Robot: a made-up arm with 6 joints.
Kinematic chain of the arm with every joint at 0, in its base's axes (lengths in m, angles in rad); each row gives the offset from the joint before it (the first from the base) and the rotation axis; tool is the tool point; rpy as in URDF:
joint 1: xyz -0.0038 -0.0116 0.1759 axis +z
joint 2: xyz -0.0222 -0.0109 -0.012 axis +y
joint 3: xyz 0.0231 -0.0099 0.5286 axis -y
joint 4: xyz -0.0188 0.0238 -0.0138 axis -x
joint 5: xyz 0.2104 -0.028 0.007 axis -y
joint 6: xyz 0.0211 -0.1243 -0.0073 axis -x
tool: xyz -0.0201 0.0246 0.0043 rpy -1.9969 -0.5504 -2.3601
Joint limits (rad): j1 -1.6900..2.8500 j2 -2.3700..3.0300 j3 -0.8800..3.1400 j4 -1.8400..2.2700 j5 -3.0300..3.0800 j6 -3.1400..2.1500
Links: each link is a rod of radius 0.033 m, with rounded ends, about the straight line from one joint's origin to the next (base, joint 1, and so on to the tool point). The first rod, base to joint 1, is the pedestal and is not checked.
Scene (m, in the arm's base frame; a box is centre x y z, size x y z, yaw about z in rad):
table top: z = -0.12
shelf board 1: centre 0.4 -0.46 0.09 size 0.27 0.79 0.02 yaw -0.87
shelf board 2: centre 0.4 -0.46 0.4 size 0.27 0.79 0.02 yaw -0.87
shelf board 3: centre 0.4 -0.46 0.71 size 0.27 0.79 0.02 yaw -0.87
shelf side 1: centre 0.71 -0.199 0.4 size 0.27 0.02 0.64 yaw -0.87
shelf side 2: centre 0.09 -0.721 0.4 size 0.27 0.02 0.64 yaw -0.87
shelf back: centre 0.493 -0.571 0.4 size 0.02 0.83 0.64 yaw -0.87
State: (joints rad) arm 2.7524 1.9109 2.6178 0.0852 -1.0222 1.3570
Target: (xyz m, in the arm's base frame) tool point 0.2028 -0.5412 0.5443
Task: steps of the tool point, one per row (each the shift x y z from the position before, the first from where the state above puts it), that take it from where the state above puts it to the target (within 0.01 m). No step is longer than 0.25 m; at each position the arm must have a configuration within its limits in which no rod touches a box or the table.
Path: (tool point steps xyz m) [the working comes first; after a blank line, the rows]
Joints at the target: 1.6995 -0.7814 2.6577 -0.0950 -0.8718 1.3106
Straight joint move there: touches shelf board 3.

1: 0.0786 0.0716 0.1932
2: 0.1307 0.0173 0.1744
3: 0.1519 -0.0499 0.1396
4: 0.1400 -0.1139 0.0933
5: 0.1006 -0.1606 0.0413
6: 0.0444 -0.1803 -0.0107
7: -0.0144 -0.1701 -0.0573
8: -0.0629 -0.1340 -0.0946
9: 0.0410 -0.0670 0.0048
10: 0.0481 -0.0564 0.0003
11: 0.0525 -0.0445 -0.0051

